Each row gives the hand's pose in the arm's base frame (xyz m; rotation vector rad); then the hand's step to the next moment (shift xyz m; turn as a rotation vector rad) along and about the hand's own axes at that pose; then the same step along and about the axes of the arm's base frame.
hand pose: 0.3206 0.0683 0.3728 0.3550 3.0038 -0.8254
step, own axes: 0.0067 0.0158 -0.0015 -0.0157 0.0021 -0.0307
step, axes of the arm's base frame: -0.0030 0.0154 -0.0071 0.0174 0.0139 0.0264
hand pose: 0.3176 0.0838 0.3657 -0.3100 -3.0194 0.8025
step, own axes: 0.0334 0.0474 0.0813 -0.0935 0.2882 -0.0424
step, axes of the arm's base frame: -0.0280 0.0067 -0.0956 0.1485 0.2480 -0.1004
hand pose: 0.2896 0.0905 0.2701 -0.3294 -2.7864 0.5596
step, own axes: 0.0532 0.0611 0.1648 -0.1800 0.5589 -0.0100
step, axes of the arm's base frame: -0.0913 0.0132 -0.1588 0.2640 0.4565 -0.2583
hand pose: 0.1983 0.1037 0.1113 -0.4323 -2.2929 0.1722
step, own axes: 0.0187 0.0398 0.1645 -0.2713 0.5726 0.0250
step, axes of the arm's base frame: -0.1215 0.0456 -0.1103 0.3002 0.4368 -0.3480
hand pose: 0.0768 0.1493 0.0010 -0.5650 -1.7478 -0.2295
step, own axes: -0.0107 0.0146 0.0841 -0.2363 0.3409 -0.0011
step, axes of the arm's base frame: -0.0634 0.0472 -0.0339 0.2043 0.2344 -0.2746
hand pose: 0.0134 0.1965 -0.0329 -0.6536 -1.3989 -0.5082
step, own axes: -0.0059 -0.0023 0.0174 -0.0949 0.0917 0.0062
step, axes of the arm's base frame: -0.0149 0.0099 -0.0047 0.0466 0.0658 -0.1046
